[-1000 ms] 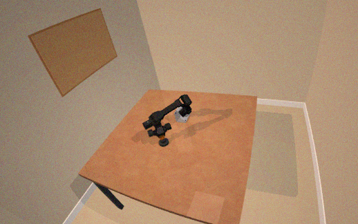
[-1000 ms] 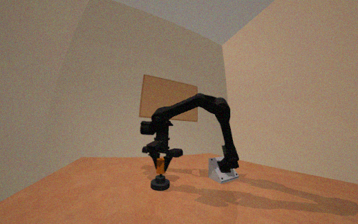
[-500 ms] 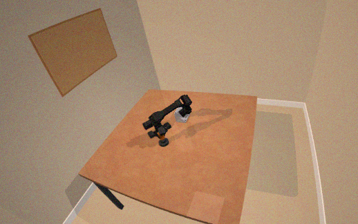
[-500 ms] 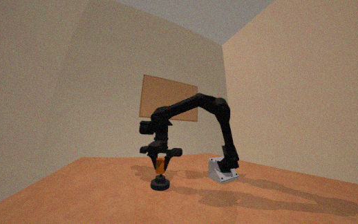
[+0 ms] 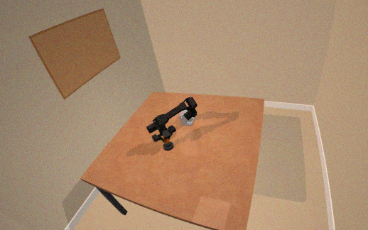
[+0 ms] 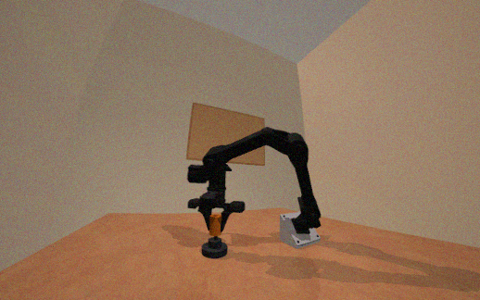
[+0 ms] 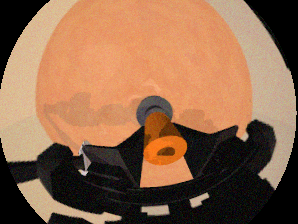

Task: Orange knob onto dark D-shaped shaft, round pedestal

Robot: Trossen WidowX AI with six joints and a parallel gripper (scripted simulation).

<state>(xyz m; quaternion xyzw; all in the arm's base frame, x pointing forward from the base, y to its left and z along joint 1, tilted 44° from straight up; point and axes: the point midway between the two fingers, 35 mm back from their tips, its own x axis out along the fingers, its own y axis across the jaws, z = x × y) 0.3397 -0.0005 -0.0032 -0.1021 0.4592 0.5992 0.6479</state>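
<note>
Right now my gripper tip is 2 cm below the orange knob. From my gripper tip the other things lie so: round dark pedestal: 4 cm below.
</note>
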